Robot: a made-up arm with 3 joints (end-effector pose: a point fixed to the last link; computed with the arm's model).
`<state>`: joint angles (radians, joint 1 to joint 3).
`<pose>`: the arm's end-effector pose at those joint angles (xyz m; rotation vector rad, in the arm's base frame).
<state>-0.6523 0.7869 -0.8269</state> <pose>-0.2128 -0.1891 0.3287 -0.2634 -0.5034 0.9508</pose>
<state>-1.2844 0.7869 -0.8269</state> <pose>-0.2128 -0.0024 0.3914 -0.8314 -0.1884 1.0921</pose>
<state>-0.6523 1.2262 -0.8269</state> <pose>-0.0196 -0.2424 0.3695 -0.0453 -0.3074 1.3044</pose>
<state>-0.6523 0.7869 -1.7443</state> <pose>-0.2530 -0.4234 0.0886 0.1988 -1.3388 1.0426</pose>
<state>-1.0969 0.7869 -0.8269</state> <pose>-0.2128 -0.0614 0.3854 -0.6634 -0.2864 1.0568</pose>
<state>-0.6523 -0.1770 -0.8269</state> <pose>-0.4346 0.1083 0.1015 -0.6858 -0.8523 0.1085</pose>
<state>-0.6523 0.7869 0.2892</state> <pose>0.0517 0.1137 0.2882 -0.7276 0.5220 0.6677</pose>
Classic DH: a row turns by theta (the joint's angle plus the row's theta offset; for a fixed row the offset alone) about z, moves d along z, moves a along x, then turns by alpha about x. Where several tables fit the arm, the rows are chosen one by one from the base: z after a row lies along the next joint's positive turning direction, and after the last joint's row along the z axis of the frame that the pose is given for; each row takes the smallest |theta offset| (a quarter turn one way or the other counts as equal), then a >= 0, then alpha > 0; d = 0 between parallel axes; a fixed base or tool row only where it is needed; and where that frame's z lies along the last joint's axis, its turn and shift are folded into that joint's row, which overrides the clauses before.
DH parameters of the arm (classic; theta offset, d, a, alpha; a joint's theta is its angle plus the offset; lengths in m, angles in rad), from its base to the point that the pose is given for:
base (fixed): 1.5708 0.0746 0 1.5708
joint 1: 0 0.0341 0.0946 -1.5708
joint 2: 1.5708 -0.1371 0.1483 1.5708
joint 3: 0 -0.107 0.044 -1.5708
tool (fixed): 3.1416 0.379 0 0

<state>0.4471 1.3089 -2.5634</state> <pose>0.0550 -0.0103 -0.4610 1.8395 -2.3177 0.0019</pose>
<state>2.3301 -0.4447 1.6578</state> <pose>0.1985 0.1619 0.0873 1.9674 1.2359 1.7680</pose>
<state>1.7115 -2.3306 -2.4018</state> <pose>0.2123 0.3809 0.5704 -0.9959 0.0213 -1.0868</pose>
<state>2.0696 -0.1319 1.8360</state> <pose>0.2470 0.1902 0.1309 1.4805 1.1870 1.7865</pose>
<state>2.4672 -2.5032 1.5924</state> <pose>-0.2156 0.0300 0.1803 -1.0141 -1.6467 0.0190</pose>
